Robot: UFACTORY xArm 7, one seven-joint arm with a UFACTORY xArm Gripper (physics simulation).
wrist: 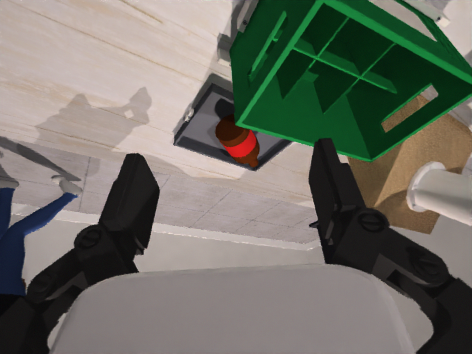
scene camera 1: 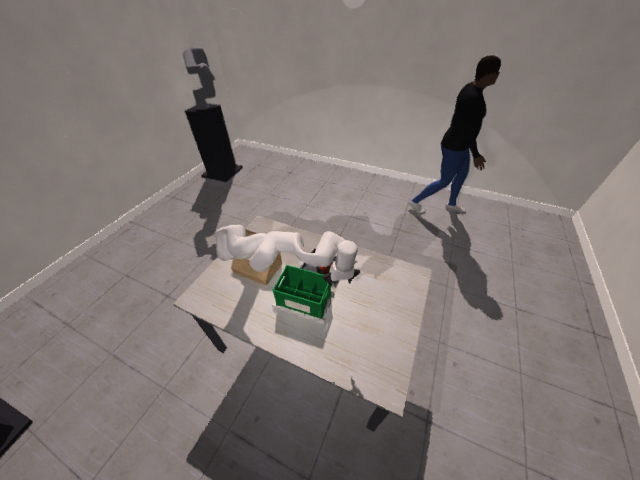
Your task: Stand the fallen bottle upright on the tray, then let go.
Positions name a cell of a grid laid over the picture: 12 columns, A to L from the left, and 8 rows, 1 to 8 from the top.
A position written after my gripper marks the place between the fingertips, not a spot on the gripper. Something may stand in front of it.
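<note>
There is a bottle (wrist: G4) that I can see, and along with it I see my own gripper (wrist: F4).
</note>
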